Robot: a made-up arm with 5 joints.
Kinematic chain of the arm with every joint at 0, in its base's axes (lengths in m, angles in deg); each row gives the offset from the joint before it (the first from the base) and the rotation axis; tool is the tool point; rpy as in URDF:
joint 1: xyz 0 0 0.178 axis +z
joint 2: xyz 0 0 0 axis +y
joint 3: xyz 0.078 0 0.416 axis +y
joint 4: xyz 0.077 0 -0.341 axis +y
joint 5: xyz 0.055 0 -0.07 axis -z
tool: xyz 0 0 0 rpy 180 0 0
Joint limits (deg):
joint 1: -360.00..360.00
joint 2: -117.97..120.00
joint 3: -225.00..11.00
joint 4: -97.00..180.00
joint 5: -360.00..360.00
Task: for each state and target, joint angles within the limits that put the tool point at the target. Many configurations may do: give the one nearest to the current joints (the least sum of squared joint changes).
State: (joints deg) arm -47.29 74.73 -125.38 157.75 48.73
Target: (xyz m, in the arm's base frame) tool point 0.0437 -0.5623 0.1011
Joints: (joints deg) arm -85.56 57.51 -92.89 162.83 48.73
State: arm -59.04 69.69 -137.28 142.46 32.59
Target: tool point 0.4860 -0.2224 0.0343
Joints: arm -24.59 61.01 -87.62 150.46 32.59
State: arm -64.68 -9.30 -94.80 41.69 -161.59
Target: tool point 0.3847 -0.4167 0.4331
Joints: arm -47.29 10.97 -73.76 45.94 -161.59
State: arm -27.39 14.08 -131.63 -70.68 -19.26
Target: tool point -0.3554 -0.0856 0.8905
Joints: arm 13.54 -34.90 -149.47 -52.26 -19.26
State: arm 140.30 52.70 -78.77 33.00 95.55
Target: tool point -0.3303 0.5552 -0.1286
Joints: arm 120.75 70.18 -89.81 30.27 95.55
